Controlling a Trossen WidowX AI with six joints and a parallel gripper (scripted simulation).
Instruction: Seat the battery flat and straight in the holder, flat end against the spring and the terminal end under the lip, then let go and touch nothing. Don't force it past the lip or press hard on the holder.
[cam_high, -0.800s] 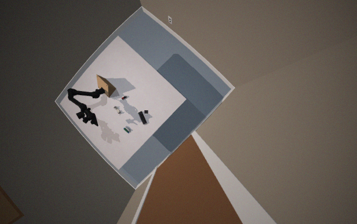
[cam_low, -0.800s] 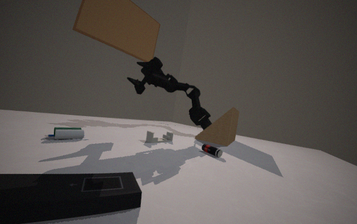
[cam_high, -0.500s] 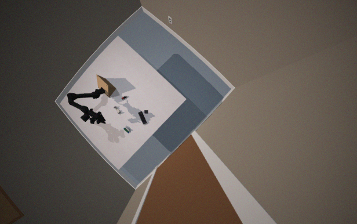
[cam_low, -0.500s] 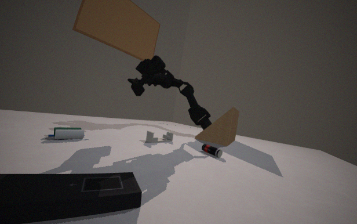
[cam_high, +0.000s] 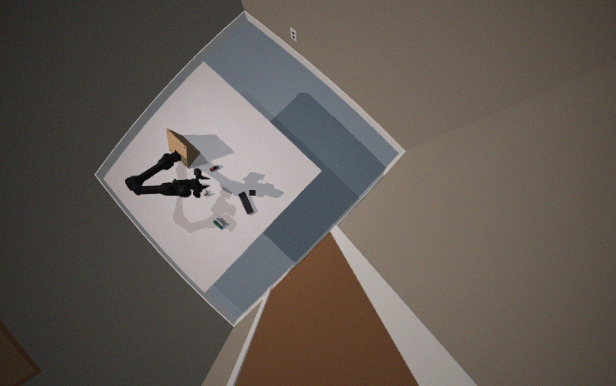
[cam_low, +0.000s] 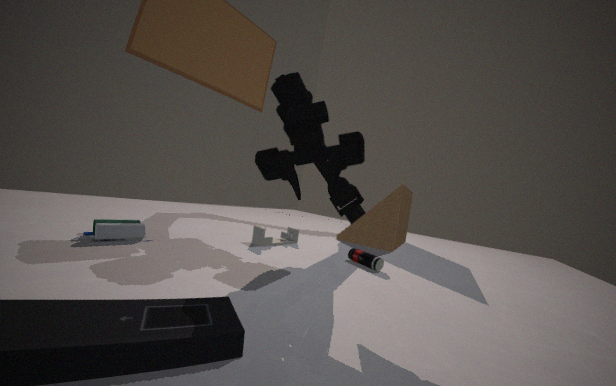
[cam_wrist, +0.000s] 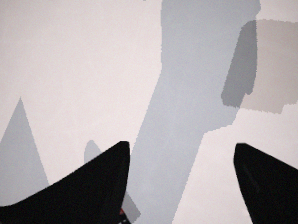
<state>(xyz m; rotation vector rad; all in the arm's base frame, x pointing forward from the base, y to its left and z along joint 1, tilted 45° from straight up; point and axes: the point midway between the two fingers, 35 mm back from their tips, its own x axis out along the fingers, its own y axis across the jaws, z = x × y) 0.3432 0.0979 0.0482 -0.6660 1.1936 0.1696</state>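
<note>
Right now the battery is 100 mm below my gripper tip, 90 mm behind it and 70 mm to the left of it. Round my gripper tip: long black box: 260 mm ahead, 90 mm below, 40 mm to the left.
</note>
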